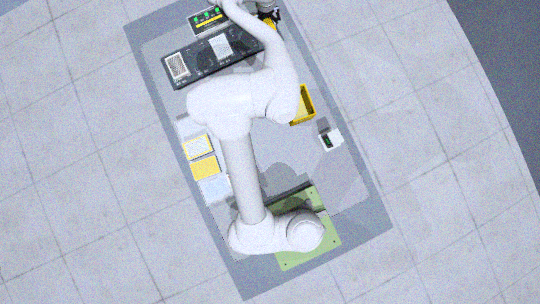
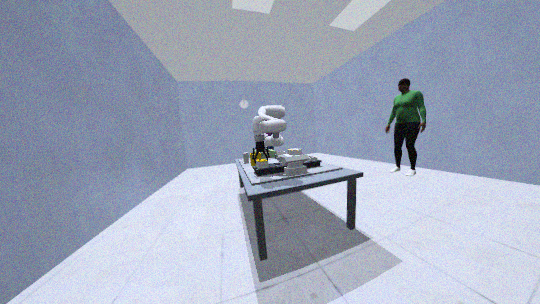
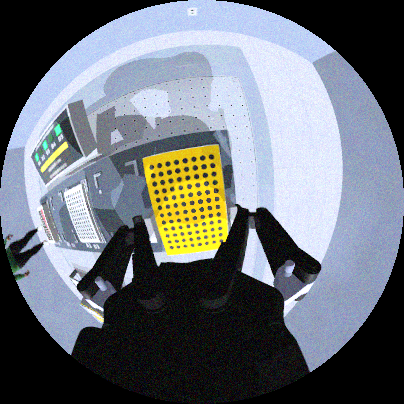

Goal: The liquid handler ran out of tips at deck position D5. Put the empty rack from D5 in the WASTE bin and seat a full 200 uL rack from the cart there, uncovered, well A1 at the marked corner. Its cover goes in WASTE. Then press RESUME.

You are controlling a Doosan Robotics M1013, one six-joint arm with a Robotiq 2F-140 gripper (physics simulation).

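Places are measured from the arm's base along level axes (x left, y up, z ahead), in metres.
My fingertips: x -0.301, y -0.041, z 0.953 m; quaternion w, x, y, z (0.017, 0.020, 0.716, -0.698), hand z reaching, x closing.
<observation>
Ahead of a thing's pixels: the offset from my fingertips to its top centre. "spot": to the spot under its first point. Level surfaces: height alone.
The yellow rack @(dx -0.001, dy +0.059, dz +0.020 m) (image 1: 270, 23) (image 2: 262, 162) (image 3: 189, 200) with empty holes sits at the end of the dark deck @(dy -0.002 m) (image 1: 200, 56) (image 3: 117, 167). My gripper (image 1: 270, 17) (image 2: 260, 156) (image 3: 191, 206) points down over it, with its fingers against the rack's two long sides; it is shut on the rack. The yellow bin @(dx +0.045, dy +0.077, dz -0.433 m) (image 1: 309, 104) is partly hidden by the arm. On the cart side stand a white rack with a yellow rim @(dx +0.574, dy +0.074, dz -0.398 m) (image 1: 198, 146), a yellow rack @(dx +0.586, dy +0.077, dz -0.503 m) (image 1: 205, 167) and a pale, perhaps covered rack @(dx +0.595, dy +0.017, dz -0.612 m) (image 1: 216, 187). The panel @(spot: dx +0.240, dy +0.062, dz +0.159 m) (image 1: 209, 20) (image 3: 53, 147) shows green lamps and a yellow bar.
A white rack @(dx +0.247, dy +0.012, dz +0.027 m) (image 1: 220, 46) (image 3: 82, 212) and a tan rack @(dx +0.494, dy +0.029, dz +0.035 m) (image 1: 176, 66) (image 3: 45, 223) stand on the same deck. A pale item (image 1: 186, 125) lies beside the cart racks. A small white device @(dx -0.034, dy +0.072, dz -0.662 m) (image 1: 331, 140) stands past the bin. A person in green (image 2: 408, 107) stands away from the table.
</observation>
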